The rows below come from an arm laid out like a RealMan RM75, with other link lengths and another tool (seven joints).
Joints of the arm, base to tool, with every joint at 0 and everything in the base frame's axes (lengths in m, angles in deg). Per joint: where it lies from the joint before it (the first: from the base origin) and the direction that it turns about. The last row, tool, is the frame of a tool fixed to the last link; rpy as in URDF.
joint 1: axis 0 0 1 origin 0 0 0.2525
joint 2: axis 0 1 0 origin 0 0 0
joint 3: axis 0 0 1 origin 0 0 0.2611
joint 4: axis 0 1 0 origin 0 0 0
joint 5: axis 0 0 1 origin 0 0 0.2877
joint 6: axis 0 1 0 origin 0 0 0
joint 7: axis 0 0 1 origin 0 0 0.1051
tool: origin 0.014 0.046 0.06 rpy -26.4 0 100.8
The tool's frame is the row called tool.
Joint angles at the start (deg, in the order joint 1, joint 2, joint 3, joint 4, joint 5, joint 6, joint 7): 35.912, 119.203, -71.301, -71.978, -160.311, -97.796, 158.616
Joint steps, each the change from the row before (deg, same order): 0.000, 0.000, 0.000, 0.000, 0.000, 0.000, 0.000; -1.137, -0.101, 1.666, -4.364, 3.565, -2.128, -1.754; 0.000, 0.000, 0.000, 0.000, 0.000, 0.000, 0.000; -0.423, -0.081, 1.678, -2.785, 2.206, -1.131, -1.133; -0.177, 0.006, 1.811, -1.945, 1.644, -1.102, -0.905; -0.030, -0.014, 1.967, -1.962, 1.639, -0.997, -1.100; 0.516, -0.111, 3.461, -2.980, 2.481, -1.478, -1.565
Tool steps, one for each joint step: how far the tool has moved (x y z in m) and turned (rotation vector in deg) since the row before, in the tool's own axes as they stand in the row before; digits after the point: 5 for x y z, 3 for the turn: 0.00000, 0.00000, 0.00000, 0.000, 0.000, 0.000; 0.00365, 0.00727, -0.01948, -2.644, 3.703, 0.149; 0.00000, 0.00000, 0.00000, 0.000, 0.000, 0.000; 0.00170, 0.00762, -0.01341, -2.404, 2.185, 0.099; 0.00063, 0.00601, -0.01094, -1.799, 1.684, 0.366; 0.00063, 0.00709, -0.01133, -2.107, 1.688, 0.048; 0.00158, 0.01433, -0.01845, -3.821, 2.412, -0.192
